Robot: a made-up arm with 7 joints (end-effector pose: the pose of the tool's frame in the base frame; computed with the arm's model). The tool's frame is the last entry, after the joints. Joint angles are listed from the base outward.
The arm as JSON. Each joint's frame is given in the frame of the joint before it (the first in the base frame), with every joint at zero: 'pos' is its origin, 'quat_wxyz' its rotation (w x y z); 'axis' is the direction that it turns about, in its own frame. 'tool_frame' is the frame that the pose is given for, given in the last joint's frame.
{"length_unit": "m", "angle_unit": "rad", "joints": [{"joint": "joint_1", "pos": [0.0, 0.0, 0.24], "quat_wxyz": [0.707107, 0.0, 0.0, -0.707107], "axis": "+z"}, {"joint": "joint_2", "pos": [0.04, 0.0, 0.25], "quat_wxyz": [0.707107, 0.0, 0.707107, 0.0], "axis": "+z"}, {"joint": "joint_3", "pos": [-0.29, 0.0, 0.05], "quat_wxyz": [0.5, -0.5, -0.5, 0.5], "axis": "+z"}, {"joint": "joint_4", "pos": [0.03, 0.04, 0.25], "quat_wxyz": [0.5, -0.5, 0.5, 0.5], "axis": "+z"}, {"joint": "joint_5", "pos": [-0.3, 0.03, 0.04], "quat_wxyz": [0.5, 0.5, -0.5, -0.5], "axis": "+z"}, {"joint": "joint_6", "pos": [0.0, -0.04, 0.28], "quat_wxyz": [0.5, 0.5, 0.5, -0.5], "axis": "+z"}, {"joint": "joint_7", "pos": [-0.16, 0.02, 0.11], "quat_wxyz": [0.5, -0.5, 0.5, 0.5], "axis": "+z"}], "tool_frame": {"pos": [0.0, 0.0, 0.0], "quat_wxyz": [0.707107, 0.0, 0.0, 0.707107]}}
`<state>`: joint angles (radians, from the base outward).
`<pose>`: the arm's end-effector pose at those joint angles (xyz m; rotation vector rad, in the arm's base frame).
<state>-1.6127 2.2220 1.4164 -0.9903 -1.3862 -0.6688 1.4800</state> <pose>-0.7011 0.6348 -0.0187 -0.7841 -0.2112 -2.3925</pose>
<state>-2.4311 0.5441 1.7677 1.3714 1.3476 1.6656 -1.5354</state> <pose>0.5861 -0.2065 0.9769 1.6057 0.0444 1.4224</pose>
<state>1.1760 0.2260 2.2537 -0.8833 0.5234 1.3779 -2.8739</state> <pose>0.4595 0.0421 1.4345 -0.5869 0.4668 -1.9560</pose>
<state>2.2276 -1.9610 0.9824 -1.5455 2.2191 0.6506 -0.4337</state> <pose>-0.0259 1.0187 0.6586 0.0366 0.1901 0.5941</pose>
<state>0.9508 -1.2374 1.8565 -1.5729 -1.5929 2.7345 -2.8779</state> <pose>0.6218 -0.0420 0.6484 0.5635 0.4941 -0.2276</pose>
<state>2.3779 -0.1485 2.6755 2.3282 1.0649 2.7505 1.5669</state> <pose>0.0836 -0.2230 0.7166 1.3390 1.5136 -2.1906</pose>
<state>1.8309 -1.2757 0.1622 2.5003 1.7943 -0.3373 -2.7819</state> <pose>-0.1489 -0.0343 0.1275 -0.7052 -1.1237 0.8185</pose>
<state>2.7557 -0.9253 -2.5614 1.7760 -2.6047 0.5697 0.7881</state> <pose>0.2161 0.6737 1.1476 -0.0031 0.0109 1.0849</pose>
